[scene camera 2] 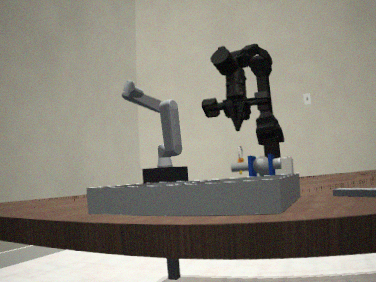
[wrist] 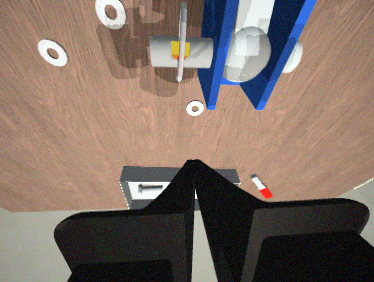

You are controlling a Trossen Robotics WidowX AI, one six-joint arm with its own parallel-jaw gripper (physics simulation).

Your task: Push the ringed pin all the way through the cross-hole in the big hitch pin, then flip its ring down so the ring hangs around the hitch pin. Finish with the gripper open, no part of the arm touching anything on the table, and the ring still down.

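Places are measured from the arm's base along level axes (x down, y ahead, z right), in metres.
Pixels of known places: gripper, between the fingertips: [scene camera 2: 237, 130] [wrist: 193, 165].
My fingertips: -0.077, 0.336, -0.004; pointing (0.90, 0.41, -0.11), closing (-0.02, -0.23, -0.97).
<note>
For each thing: its middle in the pictures, then the offset to it from my fingertips, as dx, dy, dz. "*": a spot on its surface instead. Level surfaces: height alone.
- blue bracket, a spot on its surface: [wrist: 215, 60] * +0.070, -0.050, -0.013
- ringed pin's yellow-orange head, a spot on its surface: [wrist: 175, 49] [scene camera 2: 239, 158] * +0.072, -0.051, +0.021
- ring, middle of its body: [wrist: 181, 46] [scene camera 2: 240, 153] +0.059, -0.057, +0.018
- white ball, middle of its body: [wrist: 240, 54] [scene camera 2: 262, 165] +0.095, -0.053, -0.043
- table, height of its surface: dx +0.160
- grey tray, middle of its body: [scene camera 2: 199, 194] [wrist: 178, 192] +0.139, +0.342, -0.059
- red-and-white stick, middle of its body: [wrist: 262, 187] +0.154, +0.319, -0.342
The big grey hitch pin [scene camera 2: 234, 167] [wrist: 198, 53] lies horizontal, sticking out of a blue bracket [scene camera 2: 251, 166] [wrist: 215, 60]. The ringed pin's yellow-orange head [scene camera 2: 240, 160] [wrist: 175, 49] sits on top of the hitch pin, and a yellow bit shows beneath it in the scene view. The ring [scene camera 2: 240, 151] [wrist: 181, 30] stands up above the hitch pin; it is edge-on in the wrist view. My gripper [scene camera 2: 238, 129] [wrist: 193, 165] is shut and empty, pointing down. It is above the ring and apart from it in the scene view. How deep the pin sits is hard to tell.
A white ball [scene camera 2: 261, 165] [wrist: 246, 54] sits between the bracket's blue plates. White washers [wrist: 53, 52] [wrist: 110, 13] [wrist: 195, 108] lie on the table [wrist: 75, 130]. A grey tray [scene camera 2: 190, 200] [wrist: 150, 173], a red-and-white stick [wrist: 261, 186] and another grey arm [scene camera 2: 171, 127] are nearby.
</note>
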